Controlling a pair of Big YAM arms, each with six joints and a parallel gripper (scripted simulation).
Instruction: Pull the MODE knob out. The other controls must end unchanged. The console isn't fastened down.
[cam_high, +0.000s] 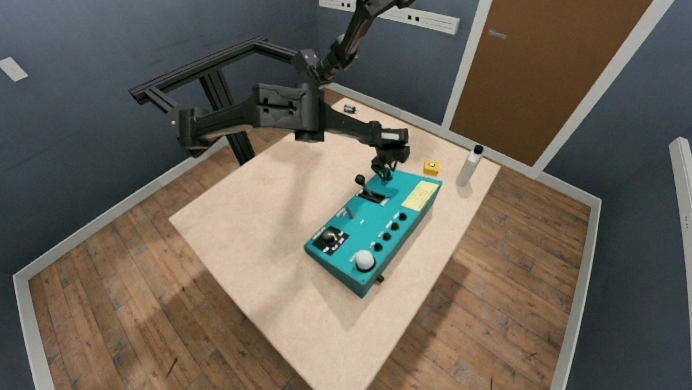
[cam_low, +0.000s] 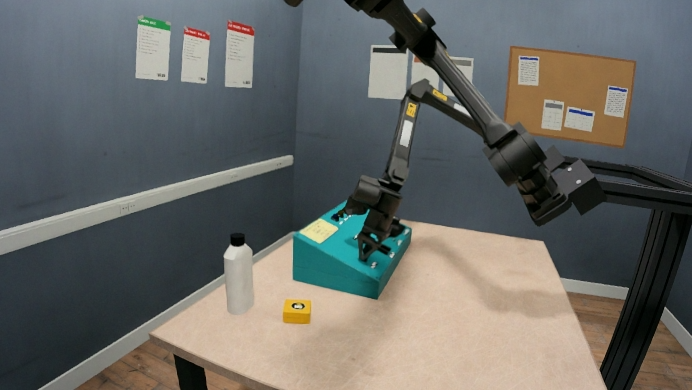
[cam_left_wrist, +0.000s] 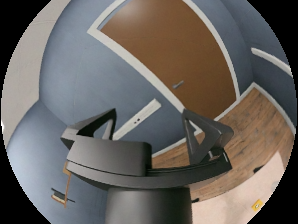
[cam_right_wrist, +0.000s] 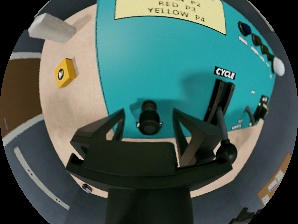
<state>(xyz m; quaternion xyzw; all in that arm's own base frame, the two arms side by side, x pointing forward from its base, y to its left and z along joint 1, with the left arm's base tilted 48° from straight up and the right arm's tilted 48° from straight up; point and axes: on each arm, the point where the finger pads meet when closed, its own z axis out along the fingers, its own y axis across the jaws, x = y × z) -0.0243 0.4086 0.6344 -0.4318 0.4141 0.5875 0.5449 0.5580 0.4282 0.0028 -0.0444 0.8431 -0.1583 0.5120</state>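
Right now the black knob is 1 cm below my right hand. The rest, counted from my right hand: toggle 24 cm to the right, 1 cm ahead; ball-topped lever 12 cm to the right, 1 cm behind, 1 cm above.
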